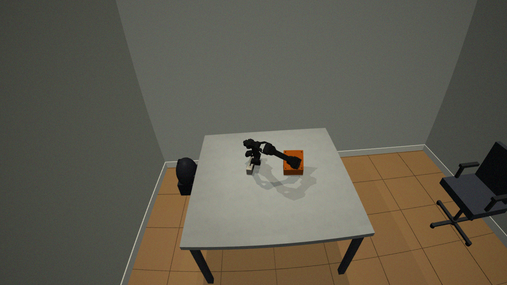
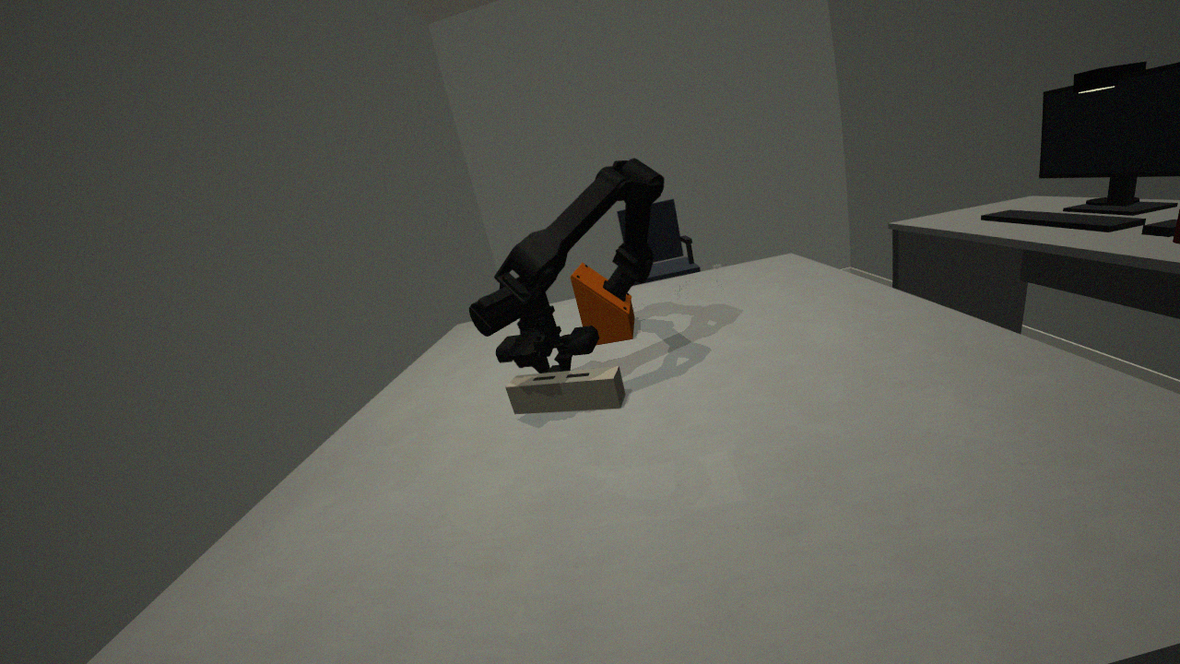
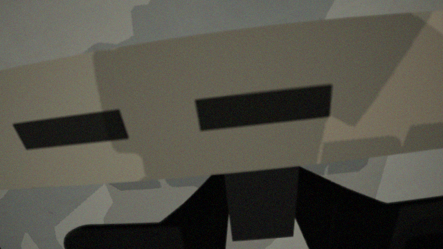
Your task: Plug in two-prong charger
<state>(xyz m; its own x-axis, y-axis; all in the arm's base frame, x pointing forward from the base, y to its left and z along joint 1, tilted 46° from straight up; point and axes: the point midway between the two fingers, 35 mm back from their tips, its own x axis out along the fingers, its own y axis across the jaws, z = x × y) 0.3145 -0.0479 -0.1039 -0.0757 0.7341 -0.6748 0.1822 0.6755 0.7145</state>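
My gripper tip is now 2 cm short of the two-prong charger and 1 cm below it.
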